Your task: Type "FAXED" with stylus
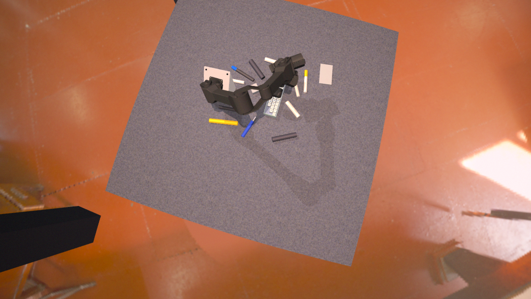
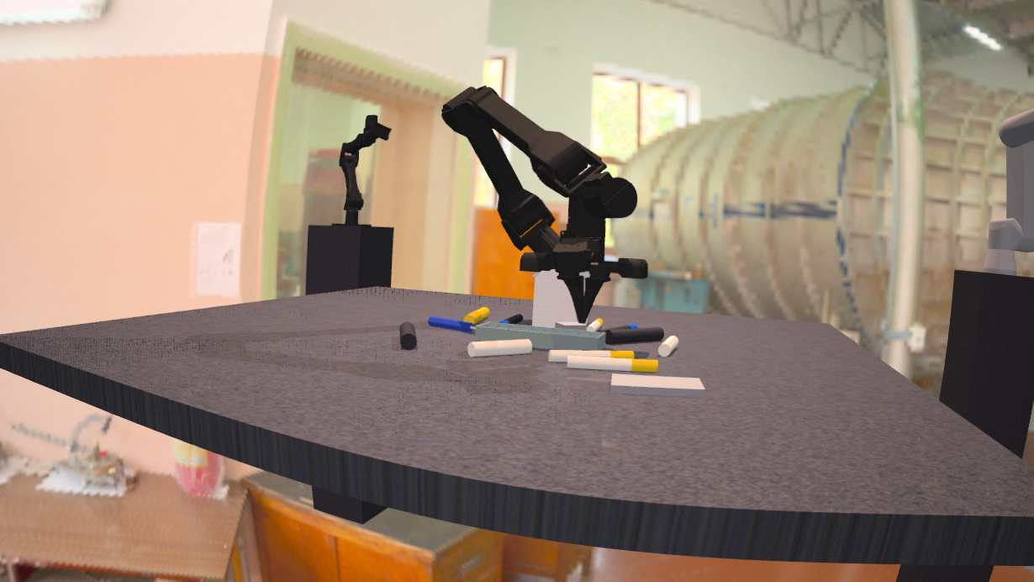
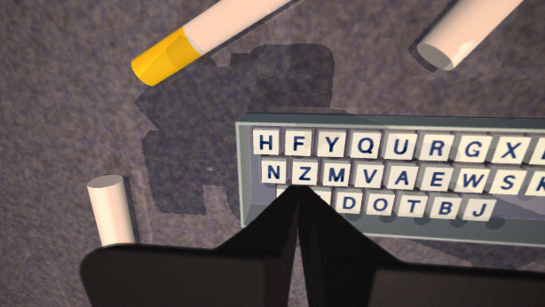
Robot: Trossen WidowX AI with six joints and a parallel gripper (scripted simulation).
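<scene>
Right now my gripper tip is 80 mm past the blue stylus, 220 mm to the left of it and 30 mm above it. From my gripper tip the other things lie so: thin grey tip 70 mm behind, 190 mm to the right, 30 mm below; yellow cylinder 210 mm behind, 250 mm to the right, 30 mm below.
</scene>
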